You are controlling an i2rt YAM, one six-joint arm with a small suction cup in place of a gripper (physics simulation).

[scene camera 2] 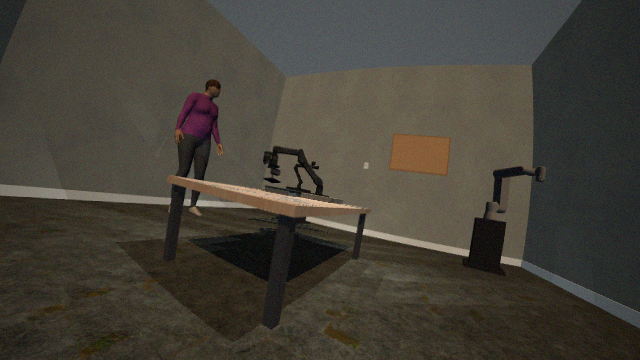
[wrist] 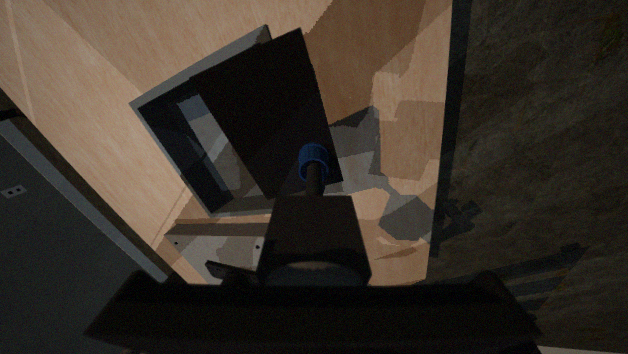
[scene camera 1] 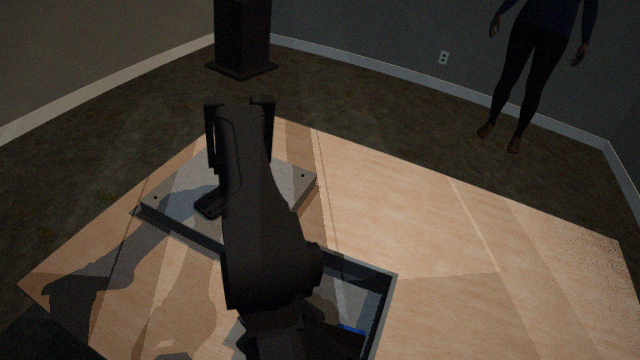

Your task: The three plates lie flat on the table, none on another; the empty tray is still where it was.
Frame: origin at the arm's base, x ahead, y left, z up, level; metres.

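Seen in the pictures: end effector, tool point: (scene camera 2: 271, 181) (wrist: 314, 151); arm's base, origin of the base link: (scene camera 2: 318, 195) (wrist: 240, 274).
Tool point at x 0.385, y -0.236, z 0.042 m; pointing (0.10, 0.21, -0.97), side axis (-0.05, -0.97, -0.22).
Pixels of each thing's top centre, then the offset from my tool point to it.
- dark rectangular plate, middle of its top: (wrist: 269, 143) (scene camera 1: 319, 344) (scene camera 2: 272, 177) dz +0.036, dx +0.020, dy +0.029 m
- grey-rimmed tray, middle of its top: (wrist: 226, 156) (scene camera 1: 329, 301) (scene camera 2: 284, 188) dz -0.035, dx -0.027, dy +0.141 m
My suction cup (scene camera 1: 352, 330) (wrist: 313, 162), a small blue cup on a dark stem, holds a dark rectangular plate (wrist: 255, 110) (scene camera 2: 271, 180) near one edge of it. The plate hangs in the air above the grey-rimmed tray (scene camera 1: 389, 300) (wrist: 200, 68) and hides much of it in the wrist view. A strip of the tray's floor shows beside the plate; the rest of its inside is hidden. In scene camera 1 the arm covers part of the tray. I cannot make out the other two plates in these views.
A grey slab with small holes (scene camera 1: 295, 182) (wrist: 200, 247) lies under the arm, beside the tray. The wooden table (scene camera 1: 430, 225) (scene camera 2: 240, 196) has its edge (wrist: 445, 125) at the right of the wrist view. A person (scene camera 2: 200, 120) stands behind it.
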